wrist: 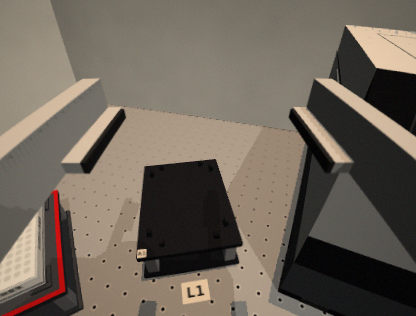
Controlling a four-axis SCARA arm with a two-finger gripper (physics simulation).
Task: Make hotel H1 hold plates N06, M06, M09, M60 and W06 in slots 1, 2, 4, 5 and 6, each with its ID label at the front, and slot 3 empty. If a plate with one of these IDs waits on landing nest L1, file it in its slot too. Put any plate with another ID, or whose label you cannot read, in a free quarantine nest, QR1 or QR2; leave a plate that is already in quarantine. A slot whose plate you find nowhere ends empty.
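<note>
The landing nest L1 is a black platform with small pegs, at the middle of the wrist view. It holds no plate, and its L1 label lies in front. My gripper is open, with a wide gap and nothing between its fingers; the nest shows beyond and below it. A pale plate with wells sits on a red-edged nest at the lower left, partly cut off and partly behind the left finger. I cannot read an ID on that plate. Hotel H1 does not show clearly enough to identify.
A large dark housing with a sloped grey face stands at the right, close to L1 and partly behind the right finger. A pale-topped box part rises at the upper right. The perforated deck runs back to a grey wall.
</note>
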